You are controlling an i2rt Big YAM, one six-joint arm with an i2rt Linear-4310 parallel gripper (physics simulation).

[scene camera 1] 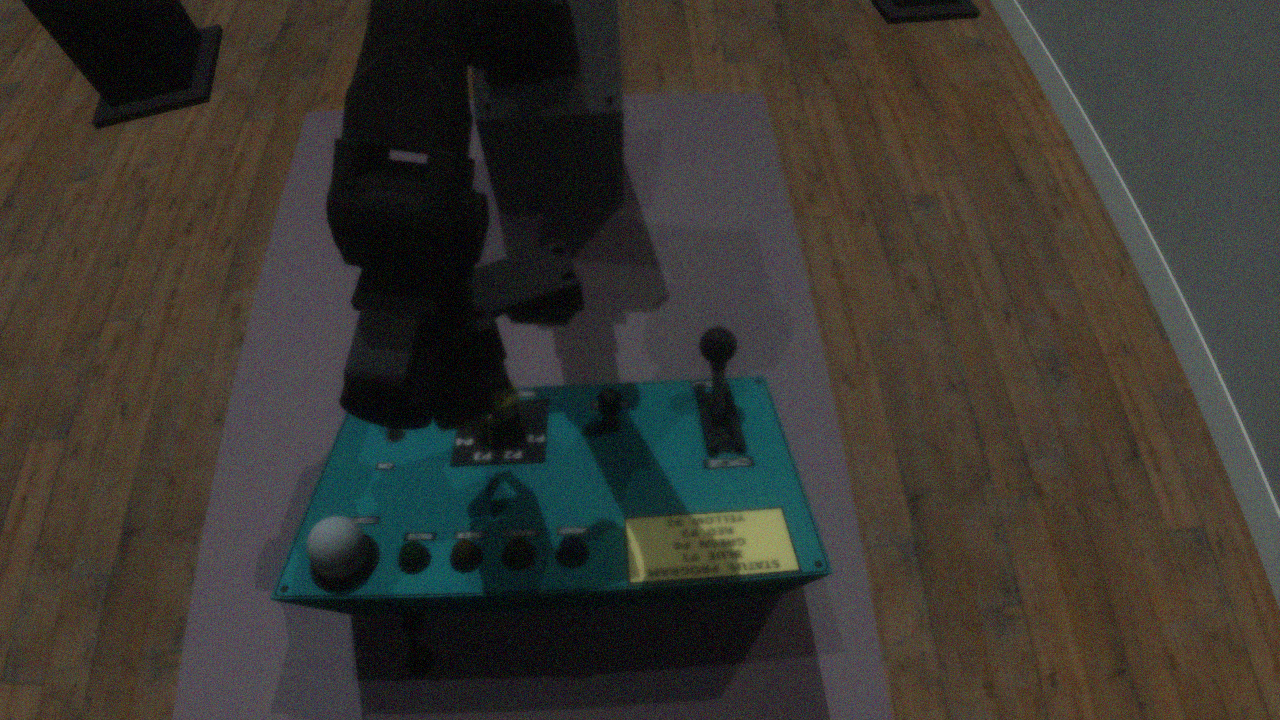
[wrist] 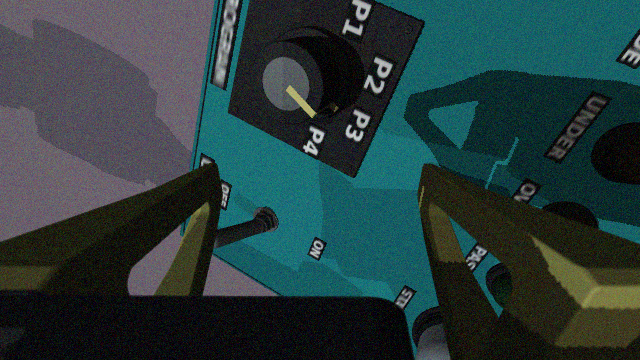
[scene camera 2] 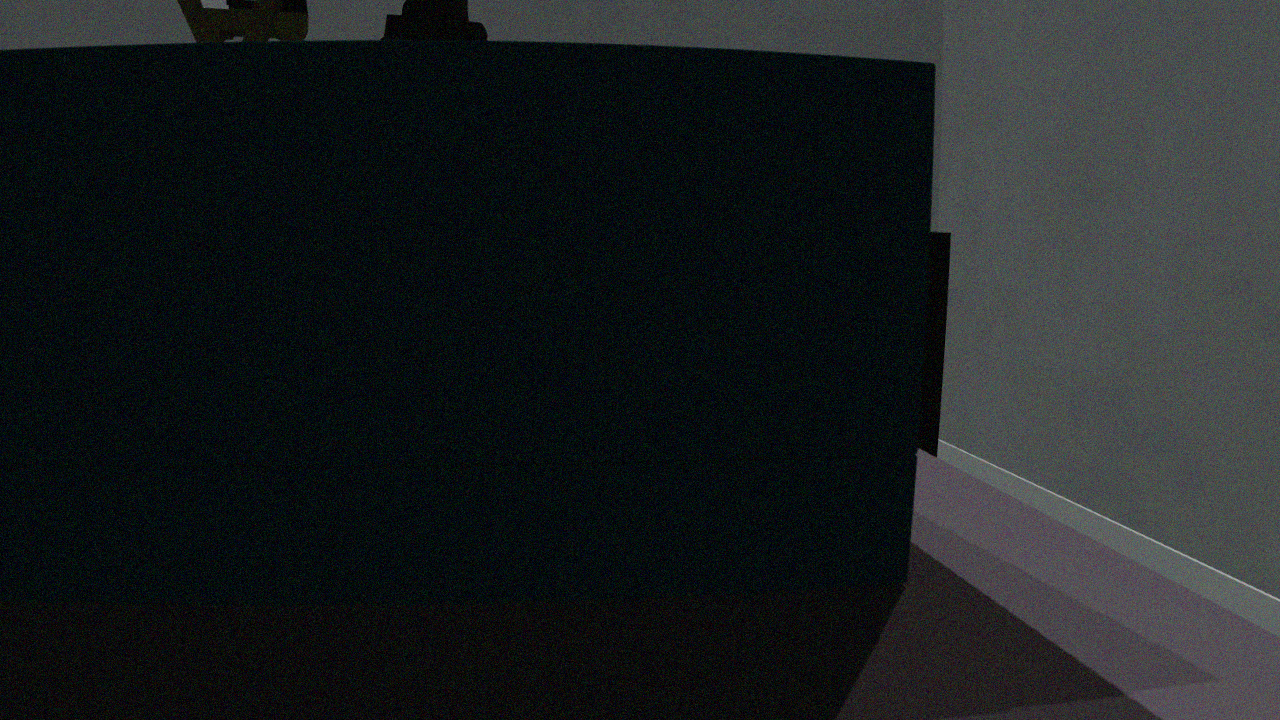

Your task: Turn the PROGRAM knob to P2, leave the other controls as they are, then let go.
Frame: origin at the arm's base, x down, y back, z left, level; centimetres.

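Seen in the pictures: gripper, fingertip midpoint: (scene camera 1: 481, 391) (wrist: 320, 178); arm's base, origin of the base link: (scene camera 1: 528, 46).
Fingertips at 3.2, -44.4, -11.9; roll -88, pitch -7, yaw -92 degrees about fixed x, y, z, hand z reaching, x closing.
Observation:
Pixels of each thing's top centre, then the offset from my fingertips to it, as dx, dy, dz. "pt": a spot on its surface instead.
- PROGRAM knob, middle of its top: (wrist: 285, 89) +7.6, +1.6, +0.2
- black label plate, surface spot: (wrist: 240, 102) pt +12.9, +4.5, -3.1
- teal panel, surface spot: (wrist: 460, 30) pt +8.2, -6.8, +4.0
- CHECK toggle, middle of its top: (wrist: 235, 249) +7.5, +4.1, -11.5
- MODE control, middle of its top: (scene camera 1: 609, 405) +6.7, -1.4, +11.9
- ball-topped lever, middle of its top: (scene camera 1: 720, 336) +4.1, +2.4, +24.8
- white ball-shaped control, surface spot: (scene camera 1: 337, 546) pt -0.6, -11.6, -14.3
- yellow status plate, surface spot: (scene camera 1: 711, 544) pt +3.9, -18.1, +17.5
The PROGRAM knob (wrist: 290, 82) is a dark round knob with a grey cap and a yellow pointer line, on a black label plate (wrist: 240, 102) (scene camera 1: 539, 413). By its angle the pointer faces about P3, with its tip near the P4 label in the wrist view. In scene camera 1 the arm partly hides the knob. My gripper (wrist: 320, 178) (scene camera 1: 503, 409) is partly open and empty. In the wrist view the knob lies beyond the fingertips, not between them. In scene camera 2 part of the gold fingers (scene camera 2: 250, 25) shows above the box edge.
The teal panel (scene camera 1: 572, 492) (wrist: 460, 30) carries a CHECK toggle (wrist: 245, 231) near the left finger, the MODE control (scene camera 1: 610, 407), a ball-topped lever (scene camera 1: 717, 345), a white ball-shaped control (scene camera 1: 337, 546), several round lamps or buttons and a yellow status plate (scene camera 1: 711, 544).

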